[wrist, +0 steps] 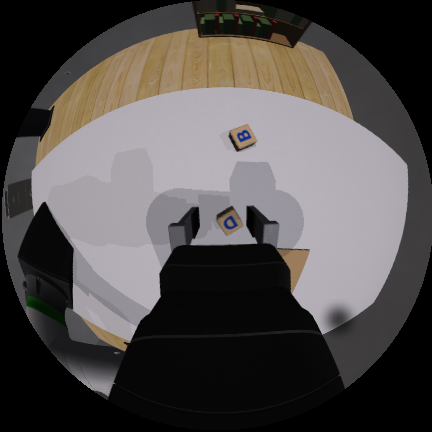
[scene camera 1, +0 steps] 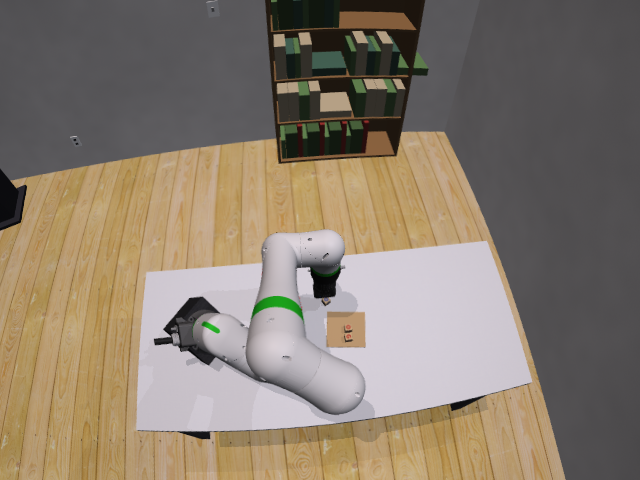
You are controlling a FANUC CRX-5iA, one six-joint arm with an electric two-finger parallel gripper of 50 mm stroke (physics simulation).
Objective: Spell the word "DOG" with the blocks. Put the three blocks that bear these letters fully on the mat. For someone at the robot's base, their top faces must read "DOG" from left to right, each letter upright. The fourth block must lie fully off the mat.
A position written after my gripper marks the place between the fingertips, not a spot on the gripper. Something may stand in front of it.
Note:
I see my gripper [wrist: 222, 215] and a brown mat [scene camera 1: 335, 320].

